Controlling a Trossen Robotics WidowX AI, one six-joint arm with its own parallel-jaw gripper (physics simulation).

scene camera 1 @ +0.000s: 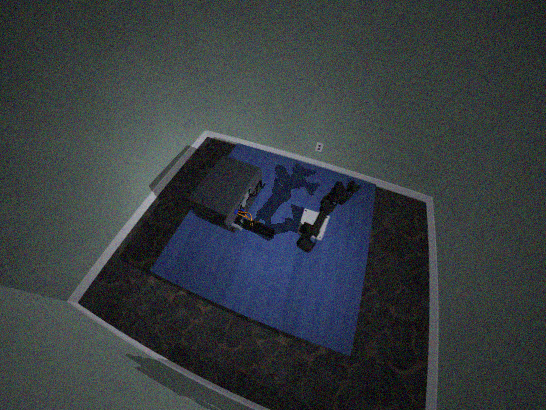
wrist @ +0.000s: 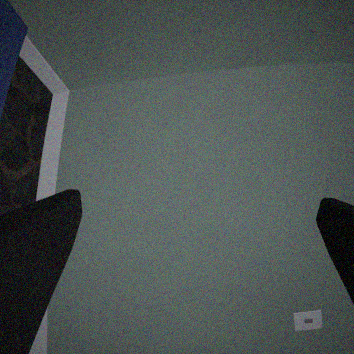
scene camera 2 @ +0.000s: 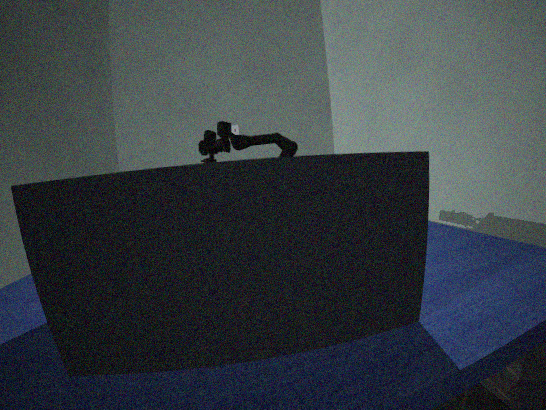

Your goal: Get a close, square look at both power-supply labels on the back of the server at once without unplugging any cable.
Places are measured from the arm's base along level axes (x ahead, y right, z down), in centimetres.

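Pixels of known places: gripper, fingertip midpoint: (scene camera 1: 357, 190) (wrist: 203, 206); arm's base at its link origin: (scene camera 1: 307, 227).
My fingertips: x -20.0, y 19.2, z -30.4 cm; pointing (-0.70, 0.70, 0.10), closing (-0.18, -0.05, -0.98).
Note:
Ahead of a thing's pixels: the offset from my fingertips to its top centre. "*": to the spot under its first point. Level surfaces: height alone.
The server (scene camera 1: 225, 185) (scene camera 2: 225, 260) is a large dark box at the left of the blue mat in scene camera 1; scene camera 2 faces a plain dark side of it. Orange cables @(* dx +59.1, dy -32.9, dz +20.3 cm) (scene camera 1: 245, 215) and black cables @(* dx +62.2, dy -9.3, dz +22.7 cm) (scene camera 1: 257, 189) stand at its back, on the side towards the arm. The two power-supply labels cannot be made out in any view. My gripper (scene camera 1: 354, 187) (wrist: 203, 206) is open and empty, right of the server and well apart from it. In the wrist view its fingers stand wide against a bare wall; the server does not show there.
The blue mat @(dz +35.7 cm) (scene camera 1: 260, 280) (scene camera 2: 480, 280) lies on a dark table top (scene camera 1: 200, 320) with a pale rim (scene camera 1: 434, 280). A white plate (scene camera 1: 309, 215) lies under the arm. A black object @(* dx +44.7, dy -38.1, dz +20.2 cm) (scene camera 1: 262, 230) lies by the orange cables. A wall outlet (scene camera 1: 319, 147) (wrist: 308, 320) is behind the table.

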